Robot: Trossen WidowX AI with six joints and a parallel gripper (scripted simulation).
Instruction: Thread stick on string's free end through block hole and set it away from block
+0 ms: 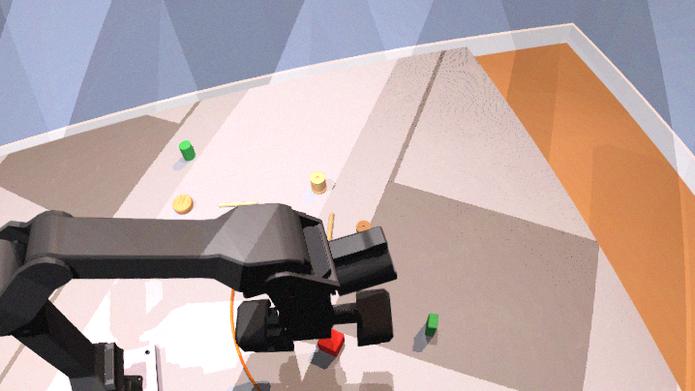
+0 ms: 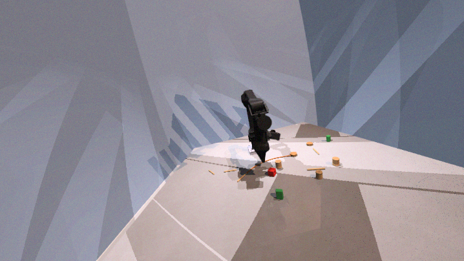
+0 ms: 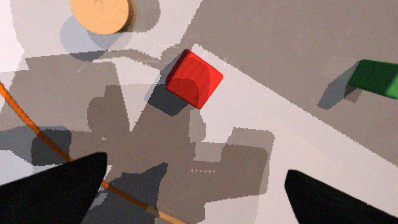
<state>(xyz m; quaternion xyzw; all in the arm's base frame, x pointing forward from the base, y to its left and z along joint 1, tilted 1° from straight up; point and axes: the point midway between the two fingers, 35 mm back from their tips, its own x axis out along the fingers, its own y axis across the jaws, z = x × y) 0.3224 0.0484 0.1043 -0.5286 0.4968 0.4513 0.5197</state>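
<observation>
Right now the red block is 3 cm to the left of my gripper tip and 8 cm below it. Round my gripper tip: green block 16 cm ahead, 4 cm to the left, 7 cm below; then loose stick 7 cm behind, 22 cm to the right, 9 cm below; then pale wooden cylinder 6 cm behind, 7 cm to the left, 8 cm below.
</observation>
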